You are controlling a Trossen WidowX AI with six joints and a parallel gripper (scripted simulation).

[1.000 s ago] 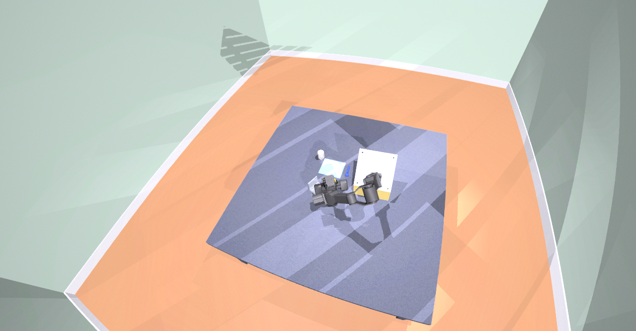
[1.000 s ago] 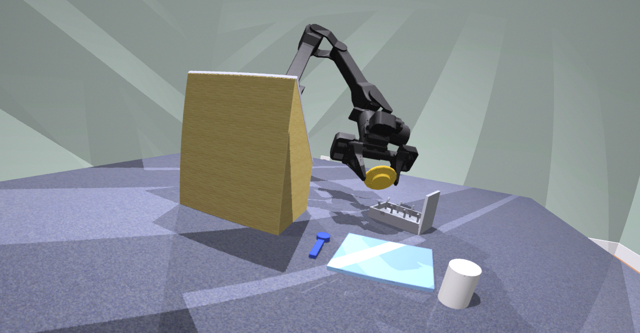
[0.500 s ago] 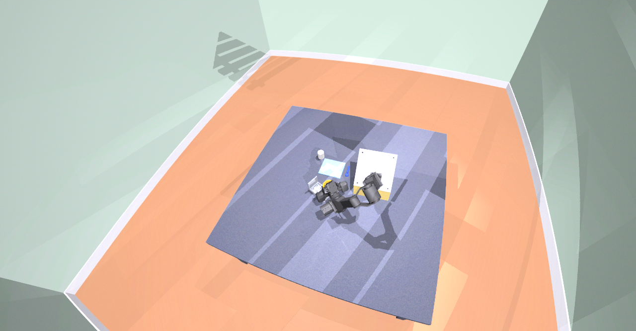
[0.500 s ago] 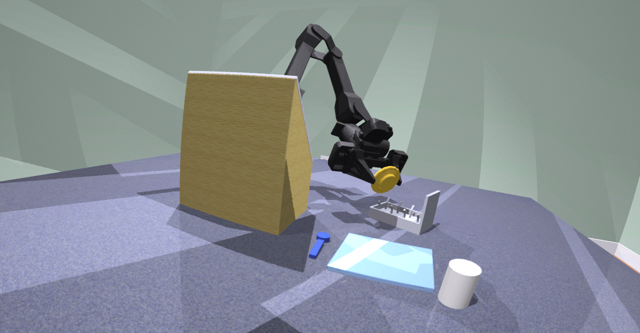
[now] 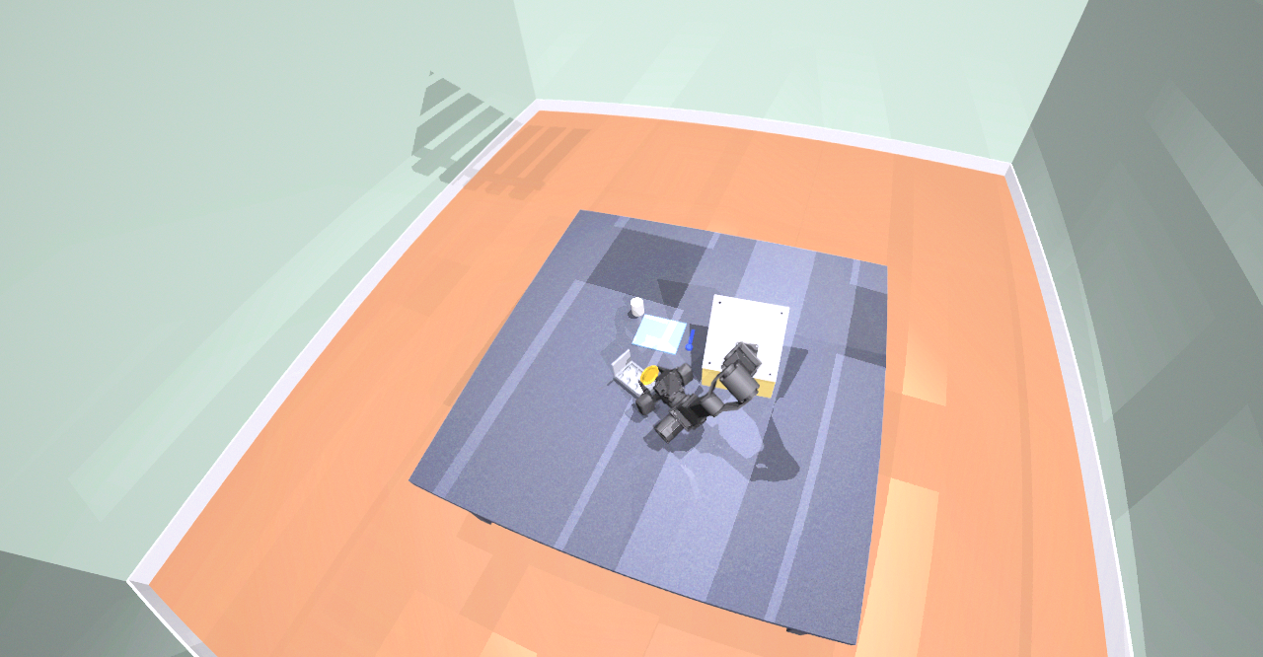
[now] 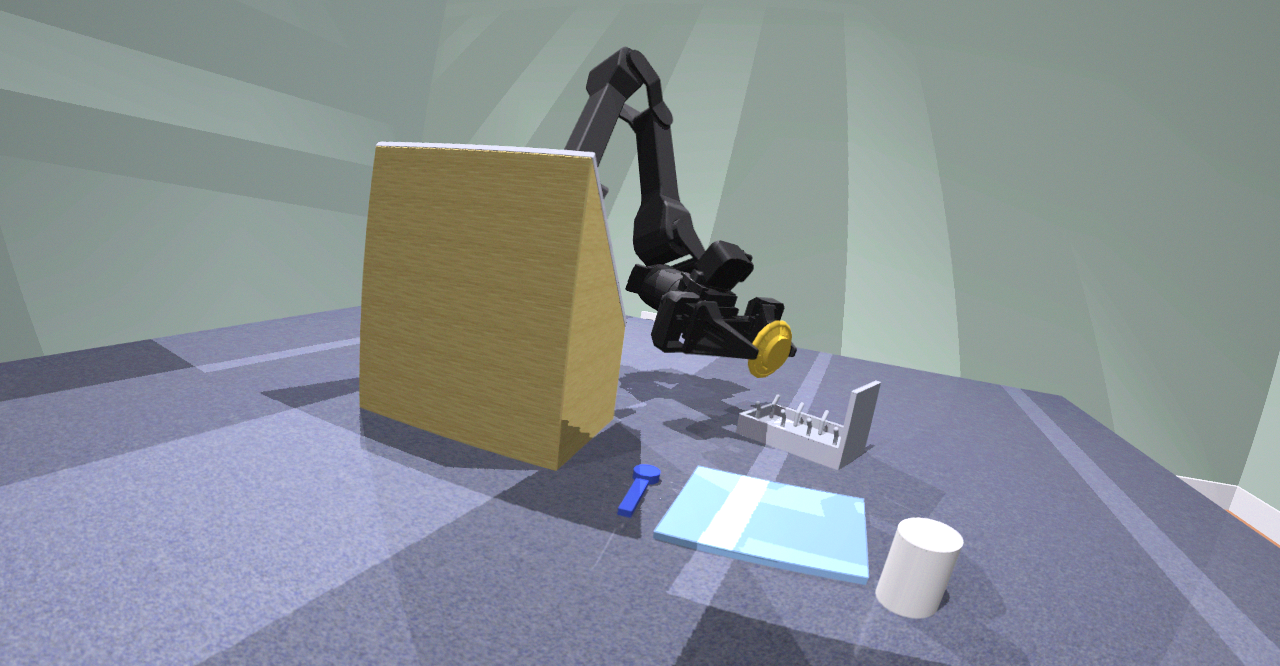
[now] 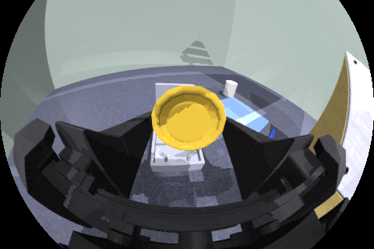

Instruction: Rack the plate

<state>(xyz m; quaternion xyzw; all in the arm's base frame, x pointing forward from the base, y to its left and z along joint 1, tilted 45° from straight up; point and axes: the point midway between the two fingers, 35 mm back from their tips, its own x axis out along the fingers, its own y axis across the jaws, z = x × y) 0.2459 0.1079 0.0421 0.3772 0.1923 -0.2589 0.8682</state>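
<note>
The grey dish rack is 4 cm ahead of my gripper tip, 2 cm to the right of it and 6 cm below it. The rest, counted from my gripper tip: yellow plate: 1 cm behind; pale blue flat board: 2 cm ahead, 21 cm to the right, 9 cm below; blue spoon: 9 cm behind, 20 cm to the right, 8 cm below.
</note>
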